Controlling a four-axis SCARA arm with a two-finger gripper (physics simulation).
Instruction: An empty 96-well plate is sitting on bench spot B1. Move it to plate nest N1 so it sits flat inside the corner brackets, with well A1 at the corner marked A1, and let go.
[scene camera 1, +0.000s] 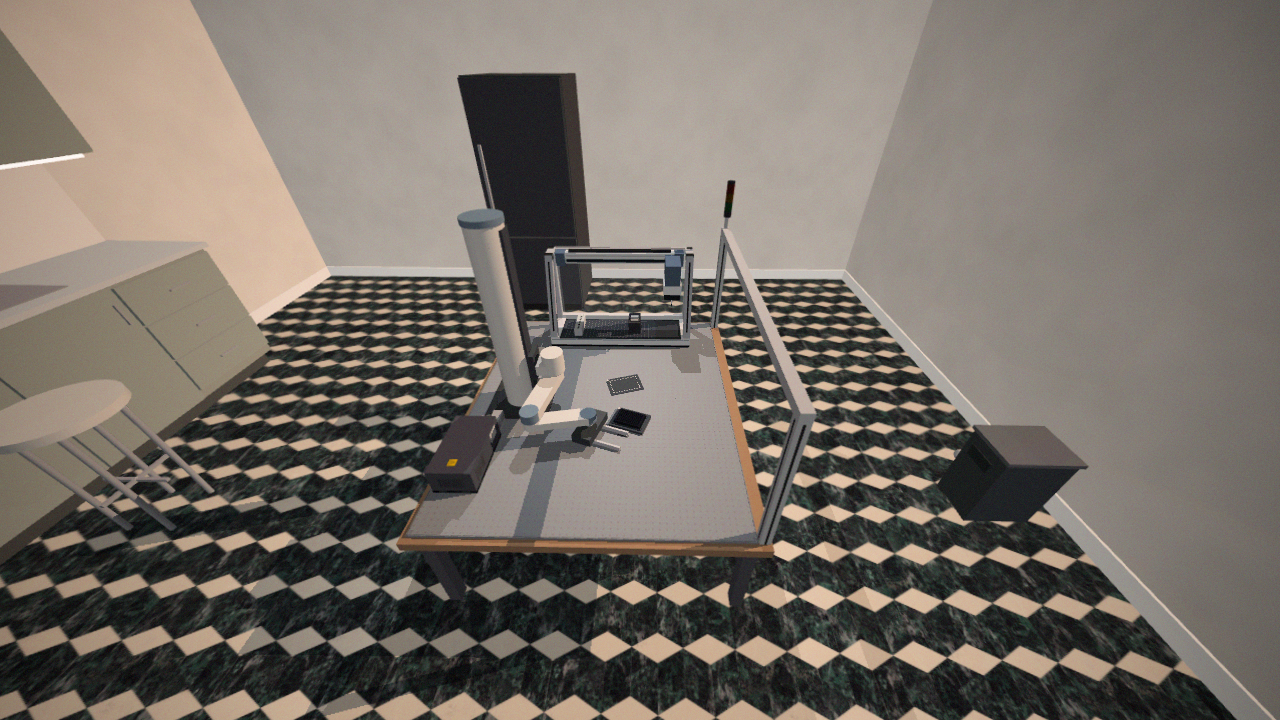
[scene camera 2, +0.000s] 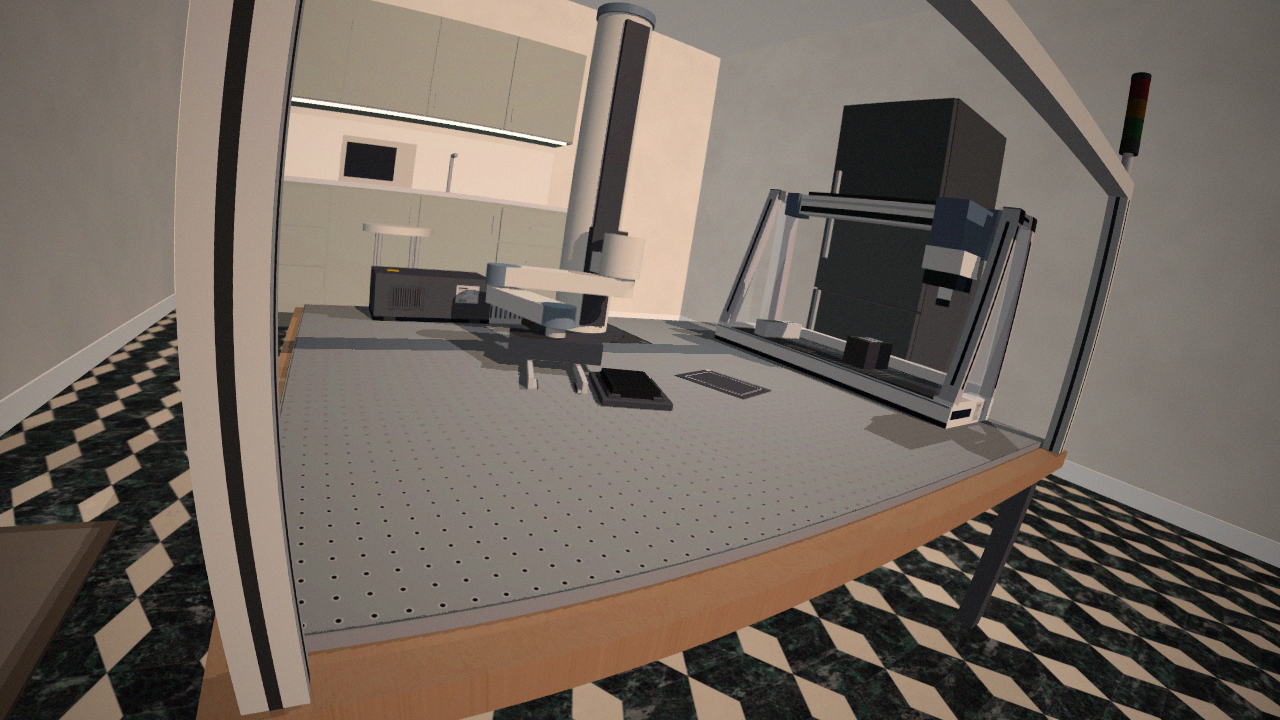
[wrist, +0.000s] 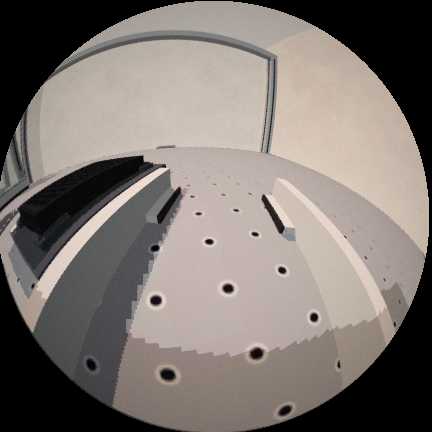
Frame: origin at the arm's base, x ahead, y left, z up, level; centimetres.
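Seen in the pictures: gripper, fingertip midpoint: (scene camera 1: 624, 441) (scene camera 2: 558, 386) (wrist: 222, 182); arm's base at its link origin: (scene camera 1: 524, 399).
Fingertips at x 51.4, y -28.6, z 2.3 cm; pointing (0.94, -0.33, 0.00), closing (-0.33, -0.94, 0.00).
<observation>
Offsets run from my fingertips to a thing's middle. "spot": to the spot under its first point. Level surfaces: height alone.
The black 96-well plate {dx +1.8, dy +12.9, dz +0.9 cm} (scene camera 1: 630, 419) (scene camera 2: 630, 382) (wrist: 82, 190) sits in the dark plate nest {dx +1.9, dy +12.9, dz -0.1 cm} (scene camera 2: 637, 404) (wrist: 25, 250) and looks level, with corner brackets at its edges. The A1 marks cannot be read. My gripper (scene camera 1: 623, 441) (scene camera 2: 555, 387) (wrist: 222, 182) is beside the nest, low over the bench. It is shut as far as it was told, with a gap between its two parallel fingers and nothing held. In the wrist view the plate and nest lie outside the left finger, which hides part of them. Bench spot B1 {spot: dx -2.0, dy +38.4, dz -0.8 cm} (scene camera 1: 624, 385) (scene camera 2: 723, 383) is a flat dark outlined rectangle without a plate.
A gantry frame (scene camera 1: 619, 342) (scene camera 2: 859, 207) stands at the back of the perforated bench {dz -1.0 cm} (scene camera 1: 662, 501) (scene camera 2: 501, 501). A dark control box {spot: dx -61.0, dy -17.4, dz +10.5 cm} (scene camera 1: 462, 454) (scene camera 2: 427, 293) sits by the arm's column (scene camera 1: 497, 304) (scene camera 2: 595, 134). A metal rail frame (scene camera 1: 765, 322) runs along the bench's right side.
</observation>
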